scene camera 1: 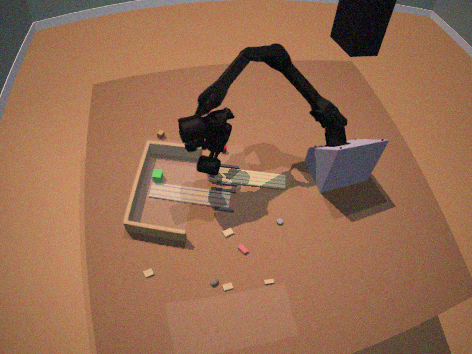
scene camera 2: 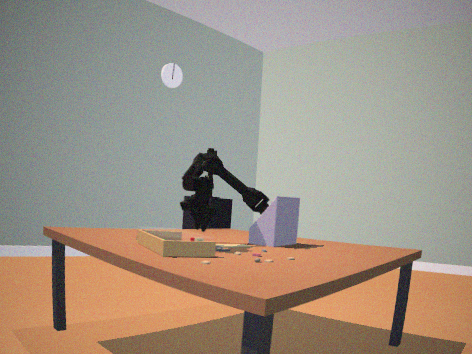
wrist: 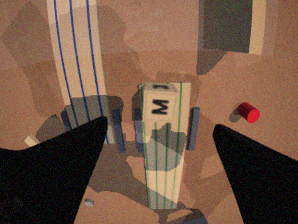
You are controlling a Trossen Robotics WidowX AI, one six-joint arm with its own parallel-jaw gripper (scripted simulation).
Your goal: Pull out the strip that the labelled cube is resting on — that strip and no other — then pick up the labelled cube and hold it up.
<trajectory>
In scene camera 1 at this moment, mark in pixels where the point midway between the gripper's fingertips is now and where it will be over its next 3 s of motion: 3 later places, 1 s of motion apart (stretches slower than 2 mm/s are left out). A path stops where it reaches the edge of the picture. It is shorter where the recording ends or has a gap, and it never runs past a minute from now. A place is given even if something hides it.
My gripper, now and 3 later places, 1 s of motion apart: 214, 164; 212, 172; 231, 164; 245, 157
</trajectory>
